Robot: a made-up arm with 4 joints. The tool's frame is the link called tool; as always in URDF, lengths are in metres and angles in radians.
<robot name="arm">
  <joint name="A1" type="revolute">
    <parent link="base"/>
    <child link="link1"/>
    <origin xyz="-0.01 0.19 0.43" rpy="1.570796 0 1.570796"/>
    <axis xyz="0 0 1"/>
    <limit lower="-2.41" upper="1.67"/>
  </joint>
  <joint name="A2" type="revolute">
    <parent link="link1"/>
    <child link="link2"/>
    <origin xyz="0.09 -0.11 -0.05" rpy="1.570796 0 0"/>
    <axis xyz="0 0 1"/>
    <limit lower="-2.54" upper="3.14"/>
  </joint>
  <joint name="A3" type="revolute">
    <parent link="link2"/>
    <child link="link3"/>
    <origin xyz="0 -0.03 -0.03" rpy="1.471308 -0.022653 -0.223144"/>
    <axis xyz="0 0 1"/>
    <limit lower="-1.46" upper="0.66"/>
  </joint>
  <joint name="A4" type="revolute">
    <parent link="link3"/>
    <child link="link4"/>
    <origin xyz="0.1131 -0.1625 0.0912" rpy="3.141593 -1.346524 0"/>
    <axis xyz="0 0 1"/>
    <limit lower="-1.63" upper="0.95"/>
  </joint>
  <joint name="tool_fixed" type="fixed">
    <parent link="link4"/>
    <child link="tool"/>
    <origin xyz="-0.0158 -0.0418 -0.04" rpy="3.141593 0 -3.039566"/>
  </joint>
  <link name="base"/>
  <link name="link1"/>
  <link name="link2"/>
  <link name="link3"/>
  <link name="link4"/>
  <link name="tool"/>
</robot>
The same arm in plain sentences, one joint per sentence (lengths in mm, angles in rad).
The arm has four revolute joints in a row. What follows holds with every joint at zero, and every direction is one of the base frame's.
Joint 1 sits 10 mm along -x and 190 mm along +y and 430 mm along +z from the base frame's origin and rotates about +x, from -2.41 to 1.67 rad.
Joint 2 sits 50 mm along -x and 90 mm along +y and 110 mm along -z from joint 1 and rotates about -z, from -2.54 to 3.14 rad.
Joint 3 sits 30 mm along -x and 30 mm along +z from joint 2 and rotates about the direction (-0.969886, -0.222397, -0.099299), from -1.46 to 0.66 rad.
Joint 4 sits 130 mm along -x and 90 mm along +y and 150 mm along +z from joint 3 and rotates about +y, from -1.63 to 0.95 rad.
The tool frame, which is the frame that the pose is given for, sits 20 mm along +x and 40 mm along -y and 40 mm along -z from joint 4; its axes are the base frame's turned by roll 1.5708, pitch 0 and yaw 0 rad (as in URDF: about the fixed x, then y, then z).

